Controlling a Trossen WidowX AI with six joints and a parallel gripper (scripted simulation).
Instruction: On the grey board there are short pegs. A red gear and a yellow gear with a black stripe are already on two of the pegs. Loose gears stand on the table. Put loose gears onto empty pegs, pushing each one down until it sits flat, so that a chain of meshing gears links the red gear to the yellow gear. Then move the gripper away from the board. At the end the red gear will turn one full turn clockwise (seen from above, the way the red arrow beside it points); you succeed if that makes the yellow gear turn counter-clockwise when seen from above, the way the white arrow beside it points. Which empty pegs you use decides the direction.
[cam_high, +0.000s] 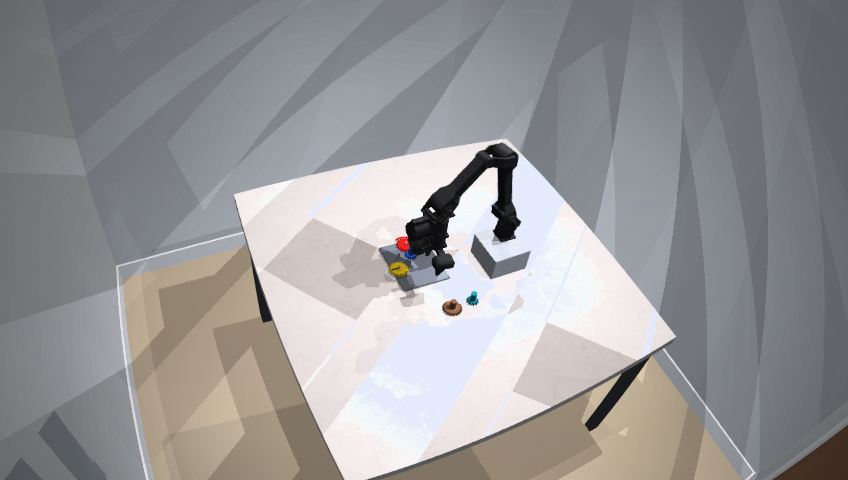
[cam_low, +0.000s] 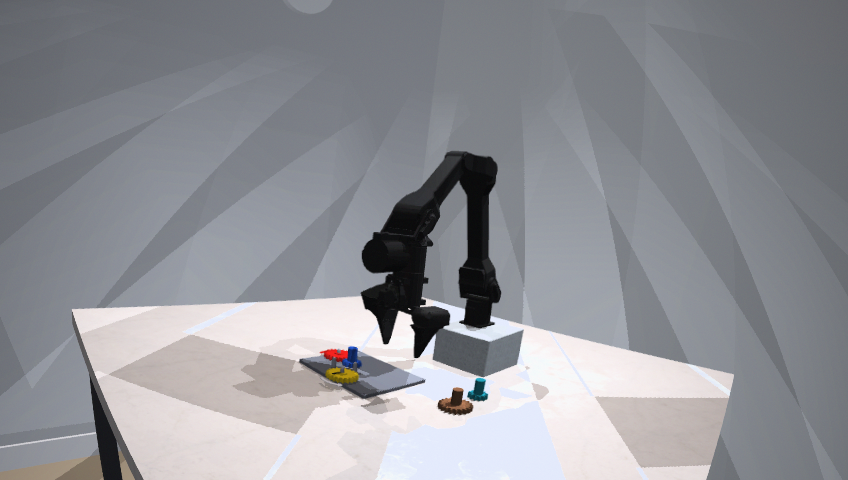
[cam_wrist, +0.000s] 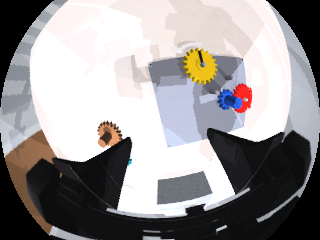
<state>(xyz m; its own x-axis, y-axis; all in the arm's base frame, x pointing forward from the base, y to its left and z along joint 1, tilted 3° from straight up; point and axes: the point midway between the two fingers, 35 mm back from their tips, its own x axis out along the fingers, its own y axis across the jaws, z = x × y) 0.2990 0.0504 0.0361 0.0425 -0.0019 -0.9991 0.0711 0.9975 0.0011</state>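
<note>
The teal gear lies 12 cm to the left of my gripper tip, 10 cm behind it and 6 cm below it. The rest, counted from my gripper tip: yellow gear 8 cm ahead, 7 cm to the right, 6 cm below; blue gear 12 cm to the right, 6 cm below, 2 cm ahead; grey board 9 cm to the right, 7 cm below, 2 cm ahead.
</note>
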